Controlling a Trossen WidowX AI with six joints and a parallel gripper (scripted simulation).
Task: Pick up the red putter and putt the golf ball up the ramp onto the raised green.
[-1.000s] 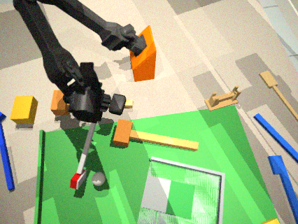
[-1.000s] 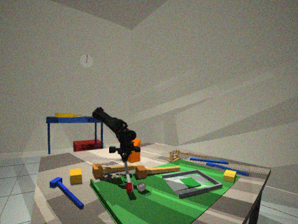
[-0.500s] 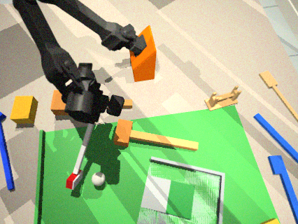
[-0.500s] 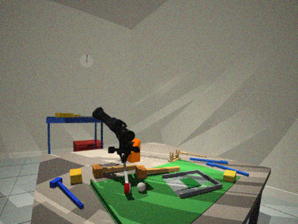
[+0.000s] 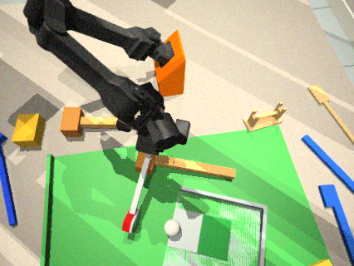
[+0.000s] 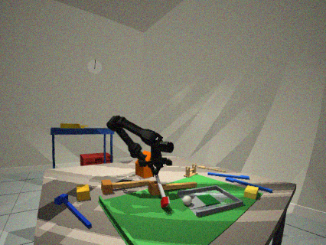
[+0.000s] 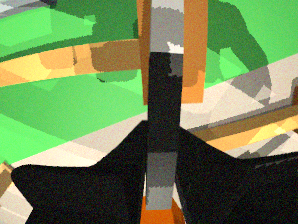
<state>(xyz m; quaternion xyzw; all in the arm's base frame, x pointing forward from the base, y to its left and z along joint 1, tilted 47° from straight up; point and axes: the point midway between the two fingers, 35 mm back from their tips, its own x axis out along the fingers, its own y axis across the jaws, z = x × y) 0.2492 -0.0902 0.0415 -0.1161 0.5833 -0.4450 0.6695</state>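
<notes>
The red putter lies 110 mm ahead of my gripper tip and 50 mm to the right of it. Also, from my gripper tip: tan paddle 600 mm to the left, 70 mm below; white golf ball 240 mm ahead, 50 mm below, 10 mm to the right; yellow block 370 mm to the right, 140 mm behind, 50 mm below.
</notes>
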